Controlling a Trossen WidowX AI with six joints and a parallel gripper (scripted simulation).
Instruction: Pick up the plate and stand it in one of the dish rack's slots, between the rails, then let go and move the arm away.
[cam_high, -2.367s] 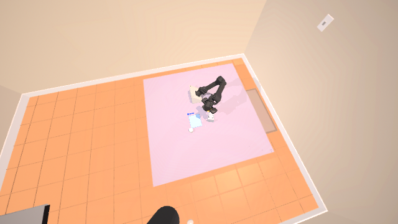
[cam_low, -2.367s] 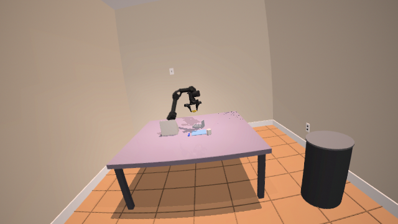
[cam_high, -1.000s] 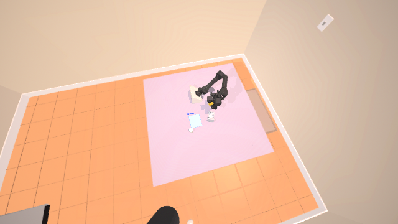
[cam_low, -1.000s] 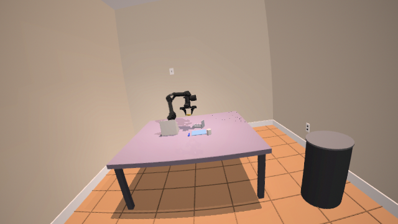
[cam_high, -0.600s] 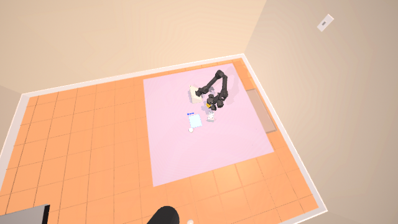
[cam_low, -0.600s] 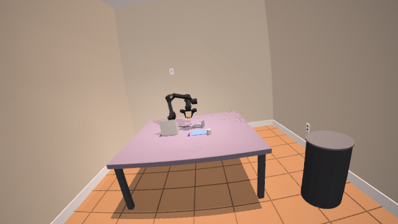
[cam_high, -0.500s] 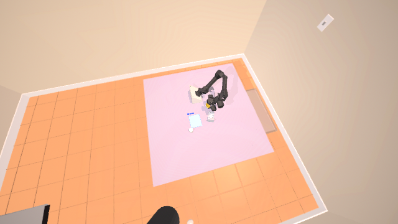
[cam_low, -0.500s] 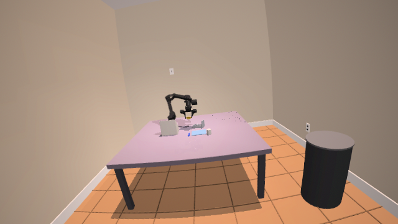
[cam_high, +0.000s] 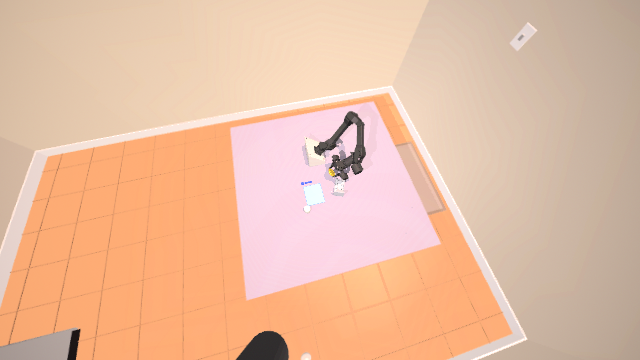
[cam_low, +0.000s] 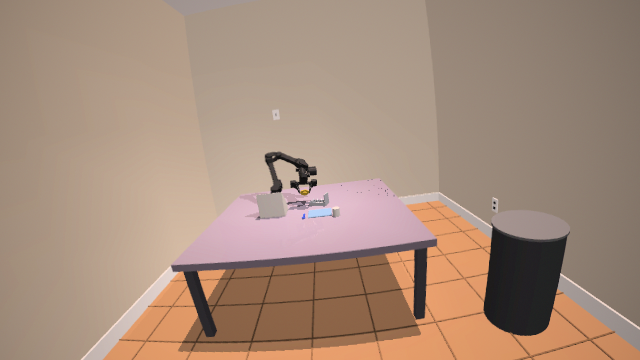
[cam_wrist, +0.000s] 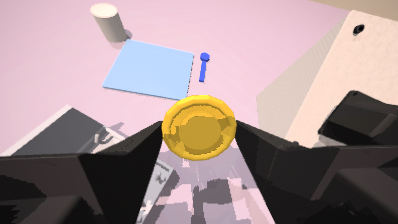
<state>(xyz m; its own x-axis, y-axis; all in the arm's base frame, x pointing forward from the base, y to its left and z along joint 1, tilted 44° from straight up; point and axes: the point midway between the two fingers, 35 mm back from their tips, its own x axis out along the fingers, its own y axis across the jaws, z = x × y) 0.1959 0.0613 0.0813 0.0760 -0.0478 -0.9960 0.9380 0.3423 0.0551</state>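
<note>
Right now the dish rack is 8 cm below my gripper tip, 8 cm ahead of it and 6 cm to the left of it. Round my gripper tip: light blue mat 13 cm to the right, 11 cm ahead, 10 cm below; blue spoon 18 cm to the right, 10 cm below, 2 cm ahead; yellow plate 1 cm to the left.
</note>
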